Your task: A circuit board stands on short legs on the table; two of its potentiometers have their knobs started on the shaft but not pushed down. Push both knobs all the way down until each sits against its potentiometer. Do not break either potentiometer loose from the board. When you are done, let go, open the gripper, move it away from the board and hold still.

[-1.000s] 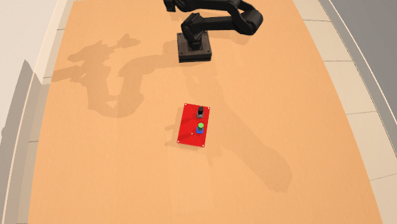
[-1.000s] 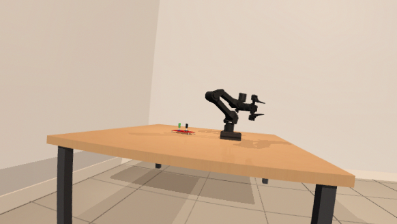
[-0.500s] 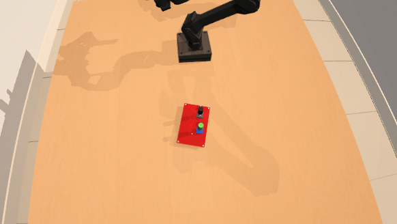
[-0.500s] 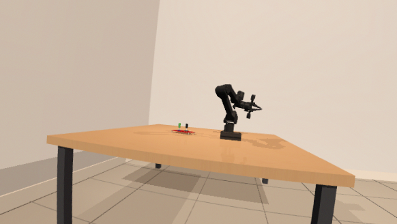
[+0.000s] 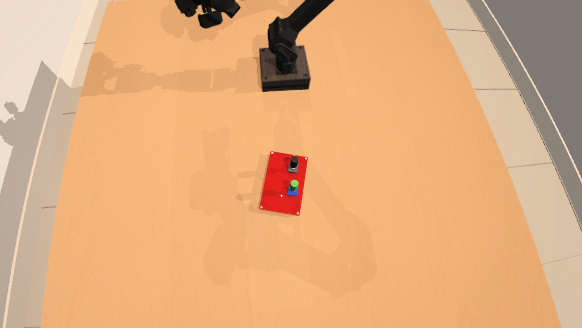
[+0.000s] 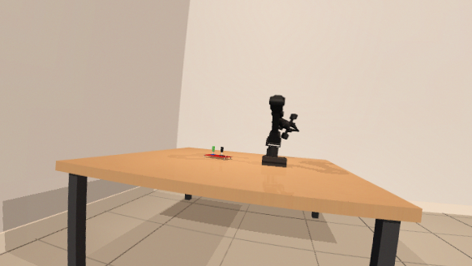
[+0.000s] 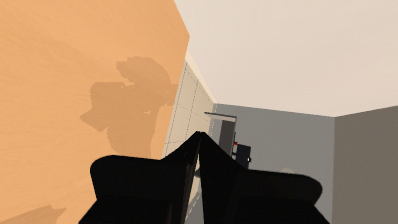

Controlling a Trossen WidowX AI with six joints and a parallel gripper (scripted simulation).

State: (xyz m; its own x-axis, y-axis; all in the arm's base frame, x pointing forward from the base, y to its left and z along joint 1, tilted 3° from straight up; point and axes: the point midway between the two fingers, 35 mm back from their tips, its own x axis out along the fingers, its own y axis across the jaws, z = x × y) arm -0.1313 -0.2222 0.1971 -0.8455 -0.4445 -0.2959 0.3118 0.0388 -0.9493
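The black knob is 490 mm ahead of my gripper tip, 230 mm to the left of it and 160 mm below it. From my gripper tip the other things lie so: green knob: 550 mm ahead, 220 mm to the left, 160 mm below.
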